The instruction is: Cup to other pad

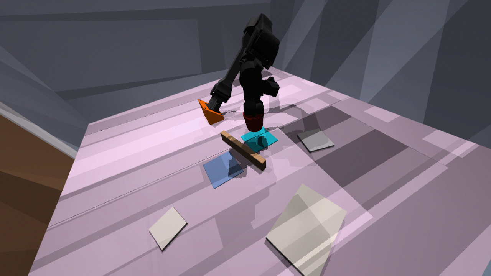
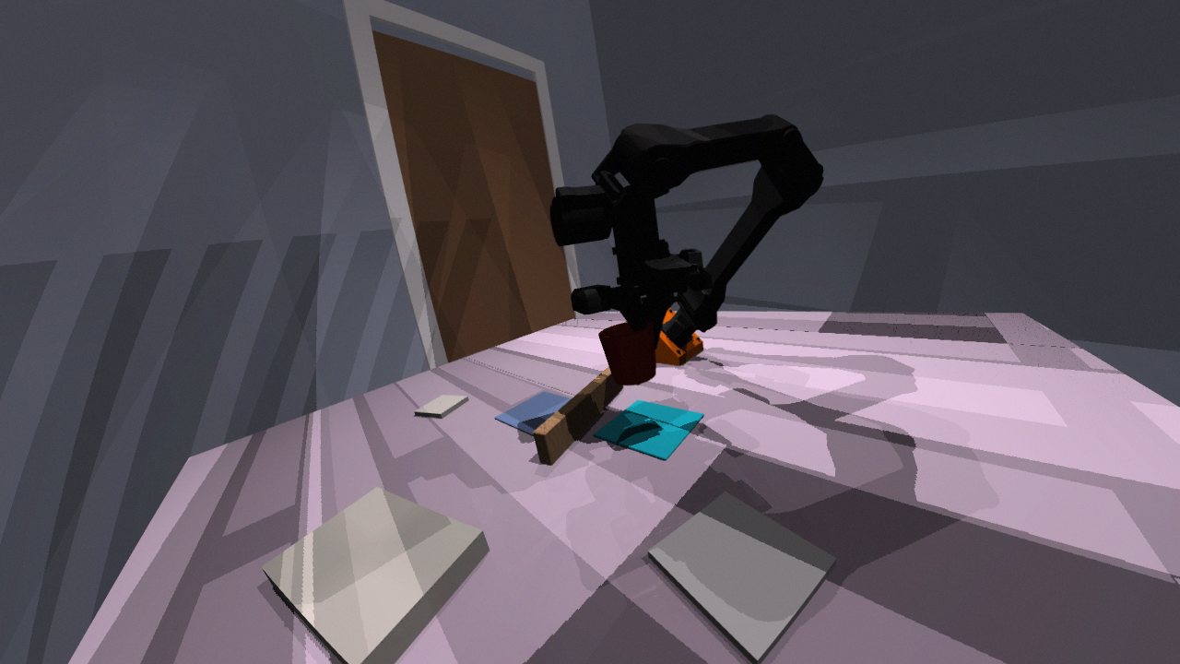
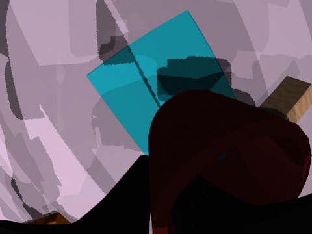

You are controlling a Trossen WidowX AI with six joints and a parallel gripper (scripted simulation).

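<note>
My gripper tip is 20 mm short of the teal pad and 120 mm above it. Round my gripper tip: light blue pad (70 mm ahead, 190 mm to the right, 120 mm below); then wooden bar (50 mm ahead, 100 mm to the right, 90 mm below); then dark red cup (30 mm ahead, 20 mm to the right).
</note>
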